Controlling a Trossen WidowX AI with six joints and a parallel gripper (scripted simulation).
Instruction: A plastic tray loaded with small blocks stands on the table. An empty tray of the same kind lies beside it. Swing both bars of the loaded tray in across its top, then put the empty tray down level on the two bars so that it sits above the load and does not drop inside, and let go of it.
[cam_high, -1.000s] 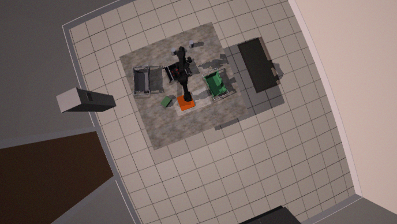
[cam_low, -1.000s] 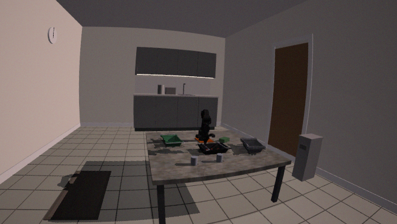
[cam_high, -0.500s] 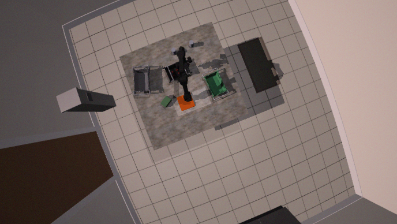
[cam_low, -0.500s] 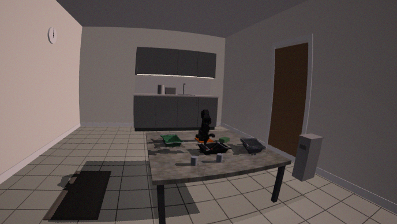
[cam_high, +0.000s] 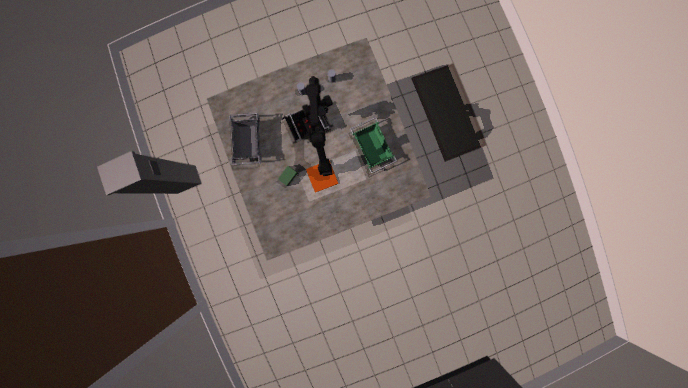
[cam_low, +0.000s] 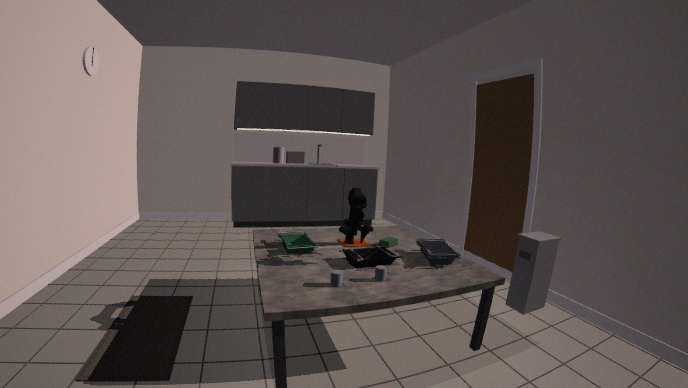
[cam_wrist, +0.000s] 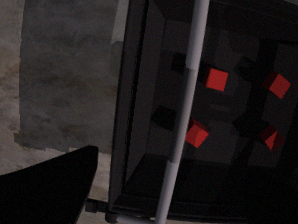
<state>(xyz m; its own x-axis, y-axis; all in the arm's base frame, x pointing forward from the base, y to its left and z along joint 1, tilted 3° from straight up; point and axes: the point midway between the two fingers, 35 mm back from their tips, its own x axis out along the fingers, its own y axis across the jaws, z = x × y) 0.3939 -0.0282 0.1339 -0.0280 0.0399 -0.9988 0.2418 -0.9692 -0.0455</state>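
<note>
Right now the green tray is 270 mm behind my gripper tip, 330 mm to the right of it and 80 mm below it. Also, from my gripper tip: green block (380 mm behind, 300 mm to the left, 100 mm below).
</note>
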